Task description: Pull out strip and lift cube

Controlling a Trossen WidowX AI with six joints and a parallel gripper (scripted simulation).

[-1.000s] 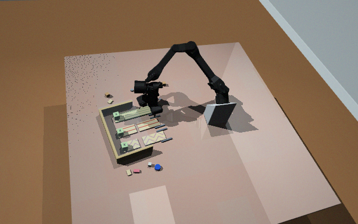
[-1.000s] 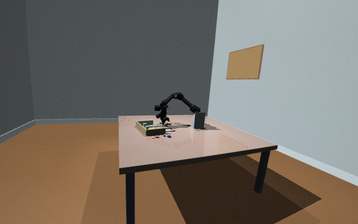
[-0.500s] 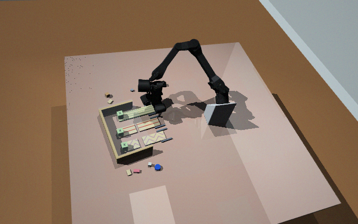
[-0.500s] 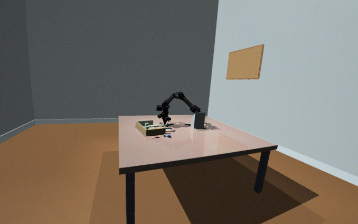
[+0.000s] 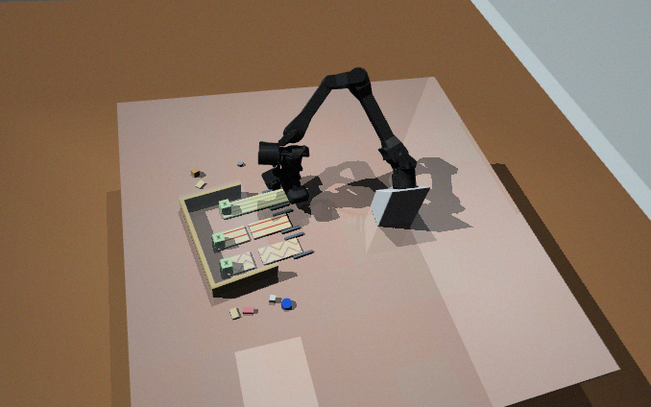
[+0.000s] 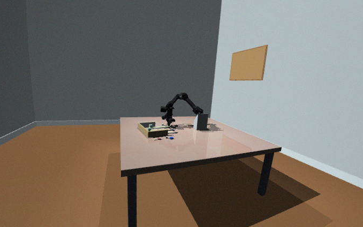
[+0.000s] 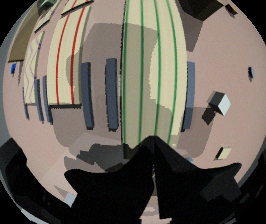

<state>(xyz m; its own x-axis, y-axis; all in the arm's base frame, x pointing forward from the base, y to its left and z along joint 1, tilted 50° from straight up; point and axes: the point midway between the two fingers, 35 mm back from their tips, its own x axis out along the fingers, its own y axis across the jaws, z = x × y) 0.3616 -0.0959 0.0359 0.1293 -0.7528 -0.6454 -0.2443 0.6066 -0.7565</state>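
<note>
Right now the strip is 9 cm ahead of my gripper tip and 3 cm to the left of it. From my gripper tip the other things lie so: pink block 39 cm to the left, 15 cm ahead; blue disc 38 cm to the left, 5 cm ahead.
</note>
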